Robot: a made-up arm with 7 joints. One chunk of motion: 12 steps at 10 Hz.
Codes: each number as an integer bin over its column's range. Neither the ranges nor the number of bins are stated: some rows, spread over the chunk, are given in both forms.
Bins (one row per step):
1: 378 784 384 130 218 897
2: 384 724 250 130 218 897
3: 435 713 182 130 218 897
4: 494 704 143 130 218 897
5: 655 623 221 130 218 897
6: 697 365 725 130 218 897
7: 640 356 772 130 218 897
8: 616 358 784 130 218 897
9: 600 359 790 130 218 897
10: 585 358 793 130 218 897
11: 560 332 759 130 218 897
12: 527 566 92 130 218 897
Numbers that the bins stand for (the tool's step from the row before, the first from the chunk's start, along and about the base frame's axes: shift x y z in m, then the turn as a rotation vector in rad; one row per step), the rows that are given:
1: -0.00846 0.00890 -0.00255 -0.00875 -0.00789 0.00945
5: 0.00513 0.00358 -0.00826 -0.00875 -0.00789 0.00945
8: 0.00321 -0.00517 0.01147 -0.00875 -0.00789 0.00945
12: -0.00115 0.00170 -0.01278 -0.00875 -0.00789 0.00945
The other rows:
2: -0.00817 0.00692 -0.00724 -0.00875 -0.00789 0.00945
3: -0.00566 0.00655 -0.00962 -0.00875 -0.00789 0.00945
4: -0.00277 0.00626 -0.01099 -0.00875 -0.00789 0.00945
6: 0.00719 -0.00494 0.00940 -0.00875 -0.00789 0.00945
7: 0.00439 -0.00524 0.01105 -0.00875 -0.00789 0.00945
9: 0.00243 -0.00514 0.01168 -0.00875 -0.00789 0.00945
10: 0.00169 -0.00517 0.01178 -0.00875 -0.00789 0.00945
11: 0.00047 -0.00603 0.01059 -0.00875 -0.00789 0.00945

